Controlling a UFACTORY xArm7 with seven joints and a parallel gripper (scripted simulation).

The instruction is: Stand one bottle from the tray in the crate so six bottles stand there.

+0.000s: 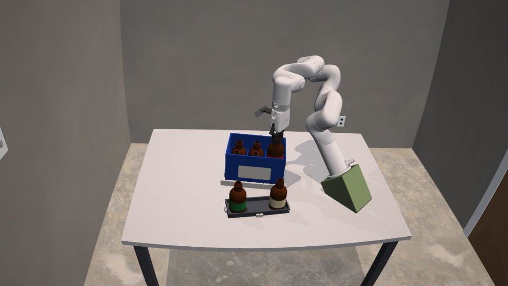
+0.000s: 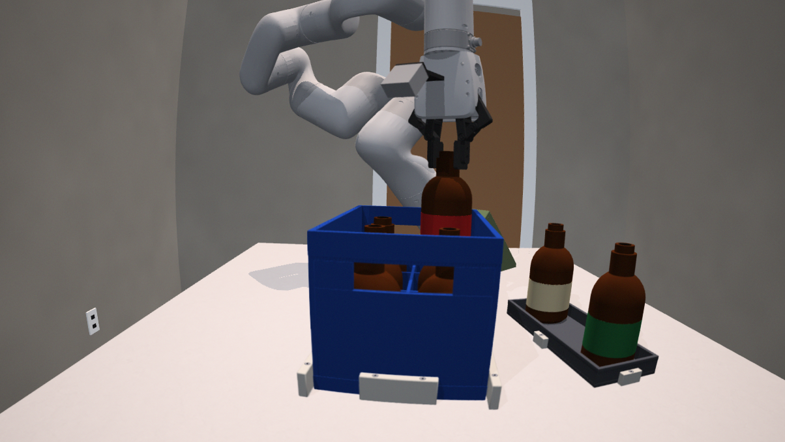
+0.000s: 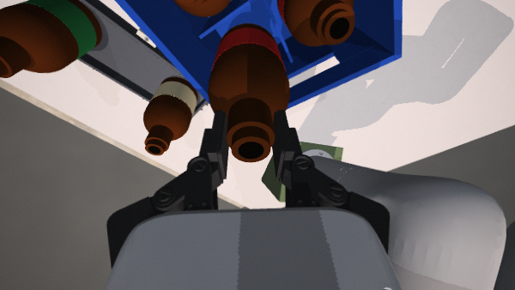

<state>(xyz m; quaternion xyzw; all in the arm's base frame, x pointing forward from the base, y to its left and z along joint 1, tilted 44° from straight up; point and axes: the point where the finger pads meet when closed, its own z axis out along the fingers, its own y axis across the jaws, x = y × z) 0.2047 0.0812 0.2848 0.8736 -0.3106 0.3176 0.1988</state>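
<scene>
My gripper is now 7 cm above the red-labelled bottle. From my hand the other things lie so: blue crate 7 cm ahead, 7 cm to the right, 17 cm below; dark tray 12 cm ahead, 17 cm to the left, 24 cm below.
</scene>
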